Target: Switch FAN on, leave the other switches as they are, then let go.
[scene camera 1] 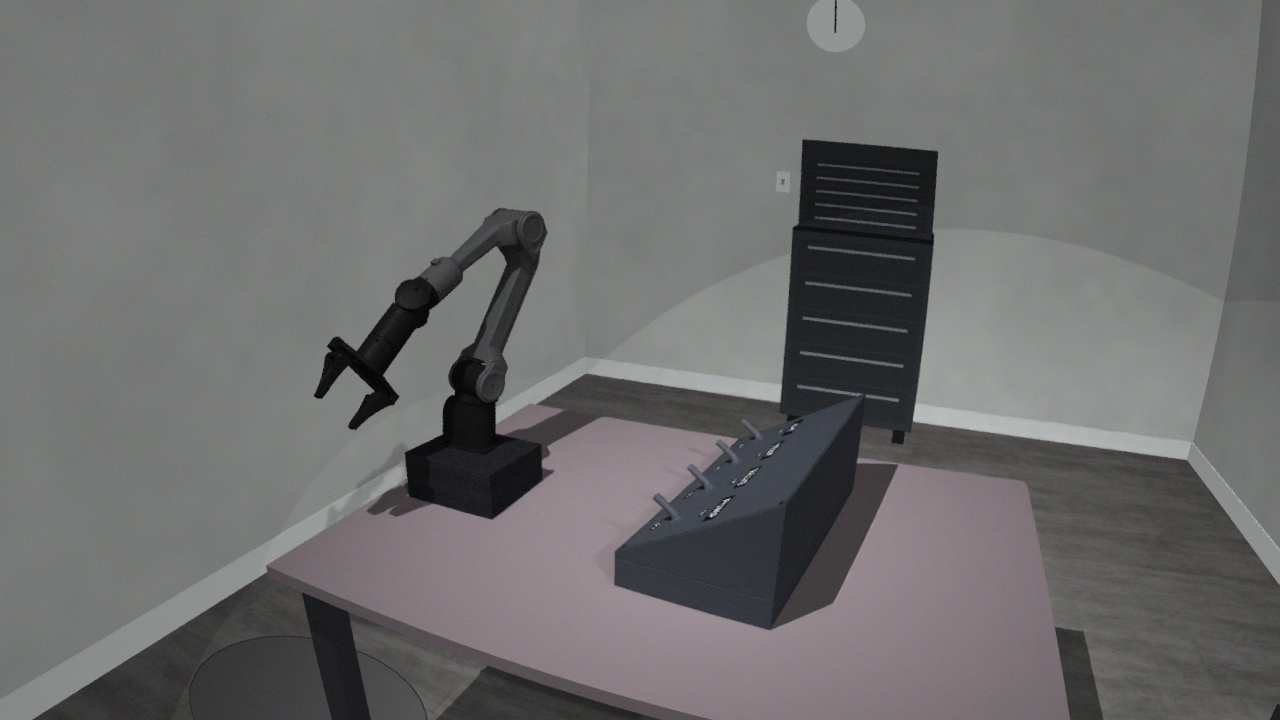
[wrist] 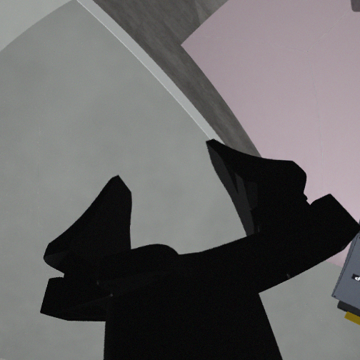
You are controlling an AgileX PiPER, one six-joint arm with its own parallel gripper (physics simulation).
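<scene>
A dark grey sloped switch panel (scene camera 1: pixel 707 568) stands on the pink table (scene camera 1: pixel 537 573) (wrist: pixel 280 75) in the scene view. Its switches have thin grey levers: a near one (scene camera 1: pixel 666 507), two middle ones (scene camera 1: pixel 699 477) (scene camera 1: pixel 727 452) and a far one (scene camera 1: pixel 751 429). White labels are beside them, too small and slanted to read surely, so I cannot tell which is FAN. My gripper (scene camera 1: pixel 336 411) (wrist: pixel 164 168) is open and empty. It hangs in the air left of the arm's base, far from the panel, fingers pointing down and left. The levers do not show in the wrist view.
The arm's black base block (scene camera 1: pixel 452 483) stands on the table's left part. A wall (scene camera 1: pixel 268 223) (wrist: pixel 125 125) is behind the gripper. A dark drawer cabinet (scene camera 1: pixel 854 304) stands on the floor behind the table. A grey piece with white lettering (wrist: pixel 347 287) shows at the wrist view's right edge.
</scene>
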